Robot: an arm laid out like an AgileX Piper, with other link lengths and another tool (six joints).
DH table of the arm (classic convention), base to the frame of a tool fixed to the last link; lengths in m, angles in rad. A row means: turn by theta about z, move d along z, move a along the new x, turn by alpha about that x. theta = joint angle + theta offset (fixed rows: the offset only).
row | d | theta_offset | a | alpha
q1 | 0.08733 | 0 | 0 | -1.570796
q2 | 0 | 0.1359 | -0.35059 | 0
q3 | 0 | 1.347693 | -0.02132 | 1.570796
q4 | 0.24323 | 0 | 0 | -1.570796
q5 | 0 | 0 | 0 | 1.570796
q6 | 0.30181 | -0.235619 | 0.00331 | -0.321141
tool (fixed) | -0.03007 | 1.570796 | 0 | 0
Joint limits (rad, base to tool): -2.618..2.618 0..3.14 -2.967..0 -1.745..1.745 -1.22..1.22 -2.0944..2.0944
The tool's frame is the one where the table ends.
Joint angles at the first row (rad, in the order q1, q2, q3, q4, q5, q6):
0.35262, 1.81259, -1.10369, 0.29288, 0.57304, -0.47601
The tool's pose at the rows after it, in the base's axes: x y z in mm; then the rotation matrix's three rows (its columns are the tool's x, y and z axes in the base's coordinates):
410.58 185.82 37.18; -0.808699 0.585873 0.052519; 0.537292 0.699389 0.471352; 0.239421 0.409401 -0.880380
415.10 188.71 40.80; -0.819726 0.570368 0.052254; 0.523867 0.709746 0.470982; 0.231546 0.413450 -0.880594
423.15 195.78 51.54; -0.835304 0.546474 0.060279; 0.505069 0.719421 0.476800; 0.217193 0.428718 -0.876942
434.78 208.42 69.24; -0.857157 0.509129 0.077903; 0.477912 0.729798 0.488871; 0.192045 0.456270 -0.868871
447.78 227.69 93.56; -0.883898 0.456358 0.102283; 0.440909 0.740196 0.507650; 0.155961 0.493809 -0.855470
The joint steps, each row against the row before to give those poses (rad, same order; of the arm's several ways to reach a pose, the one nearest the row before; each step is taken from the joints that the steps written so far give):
0.00002, 0.01197, -0.01047, -0.00105, -0.00327, -0.01364
0.00123, 0.00538, -0.02272, -0.00168, 0.01217, -0.01302
0.00581, 0.00219, -0.04315, -0.00226, 0.02230, -0.00987
0.01341, 0.00182, -0.06346, -0.00253, 0.02613, -0.00925
0.02379, 0.00241, -0.08126, -0.00273, 0.02760, -0.00803

